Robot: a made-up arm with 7 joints. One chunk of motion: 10 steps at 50 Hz.
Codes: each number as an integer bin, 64 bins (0 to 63) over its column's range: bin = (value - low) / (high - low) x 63, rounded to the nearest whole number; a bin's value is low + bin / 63 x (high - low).
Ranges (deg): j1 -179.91..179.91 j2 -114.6..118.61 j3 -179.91..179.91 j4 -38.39..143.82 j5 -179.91..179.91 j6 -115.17..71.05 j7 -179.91..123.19
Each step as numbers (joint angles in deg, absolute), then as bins.
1 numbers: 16.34 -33.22 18.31 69.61 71.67 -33.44 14.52
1 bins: 34 22 35 37 44 28 40
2 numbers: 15.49 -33.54 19.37 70.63 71.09 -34.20 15.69
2 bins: 34 22 35 38 44 27 41
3 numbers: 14.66 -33.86 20.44 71.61 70.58 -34.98 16.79
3 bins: 34 22 35 38 44 27 41
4 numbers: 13.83 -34.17 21.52 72.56 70.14 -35.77 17.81
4 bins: 34 22 35 38 44 27 41
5 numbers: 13.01 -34.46 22.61 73.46 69.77 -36.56 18.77
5 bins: 34 22 35 39 44 27 41
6 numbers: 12.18 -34.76 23.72 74.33 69.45 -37.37 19.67
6 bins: 34 22 36 39 44 26 41
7 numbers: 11.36 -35.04 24.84 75.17 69.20 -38.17 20.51
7 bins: 33 21 36 39 44 26 42
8 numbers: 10.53 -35.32 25.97 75.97 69.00 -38.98 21.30
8 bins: 33 21 36 40 44 26 42
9 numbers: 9.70 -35.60 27.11 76.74 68.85 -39.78 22.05
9 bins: 33 21 36 40 44 26 42
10 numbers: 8.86 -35.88 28.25 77.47 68.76 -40.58 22.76
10 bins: 33 21 36 40 44 25 42
